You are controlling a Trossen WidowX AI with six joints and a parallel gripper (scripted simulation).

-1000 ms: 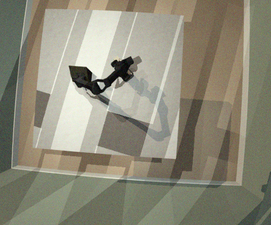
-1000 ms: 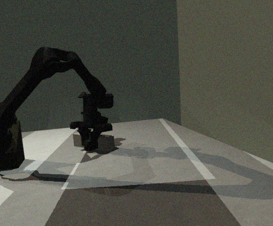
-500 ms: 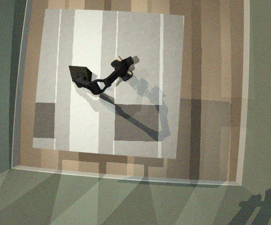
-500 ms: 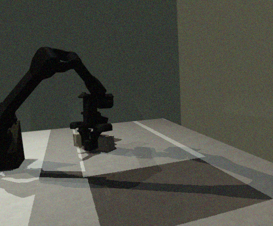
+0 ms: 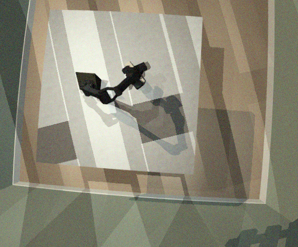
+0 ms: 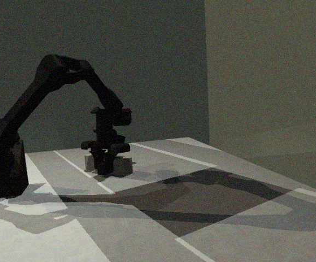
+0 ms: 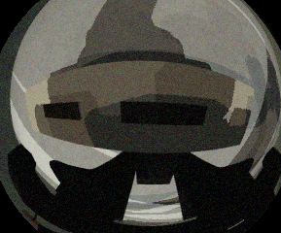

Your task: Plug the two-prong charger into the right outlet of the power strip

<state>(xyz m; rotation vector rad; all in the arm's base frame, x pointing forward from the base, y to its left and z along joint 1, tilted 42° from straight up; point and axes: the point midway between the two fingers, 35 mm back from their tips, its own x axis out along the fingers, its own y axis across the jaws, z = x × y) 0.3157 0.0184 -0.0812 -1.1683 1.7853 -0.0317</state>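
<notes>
Now: the two-prong charger 10 mm ahead of my gripper tip, 10 mm to the left of it and 10 mm above it.
</notes>
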